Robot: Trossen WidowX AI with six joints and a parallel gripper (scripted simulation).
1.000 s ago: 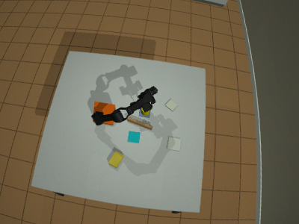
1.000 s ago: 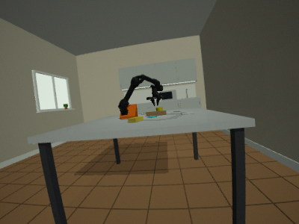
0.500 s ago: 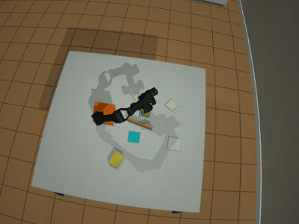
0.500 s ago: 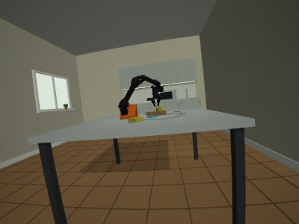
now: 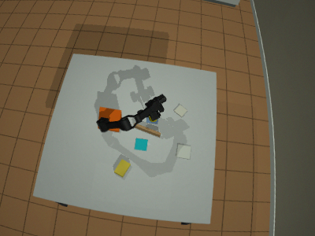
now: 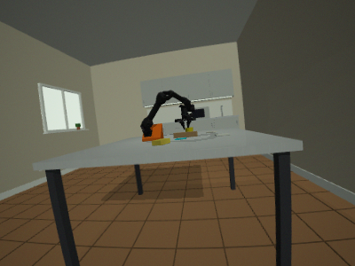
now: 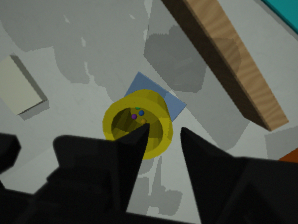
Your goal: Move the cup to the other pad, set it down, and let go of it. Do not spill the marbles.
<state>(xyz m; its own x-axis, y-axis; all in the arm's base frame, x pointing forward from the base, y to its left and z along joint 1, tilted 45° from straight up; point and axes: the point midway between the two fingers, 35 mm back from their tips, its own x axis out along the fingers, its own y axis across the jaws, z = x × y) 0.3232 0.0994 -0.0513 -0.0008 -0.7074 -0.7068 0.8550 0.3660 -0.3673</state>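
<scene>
The yellow cup lies 20 mm below my gripper tip, 20 mm ahead of it and 10 mm to the left of it. The rest, counted from my gripper tip: wooden bar 100 mm to the right, 50 mm below; blue pad 70 mm below, 20 mm to the left, 20 mm ahead; teal pad 210 mm to the right, 70 mm below, 30 mm behind.
</scene>
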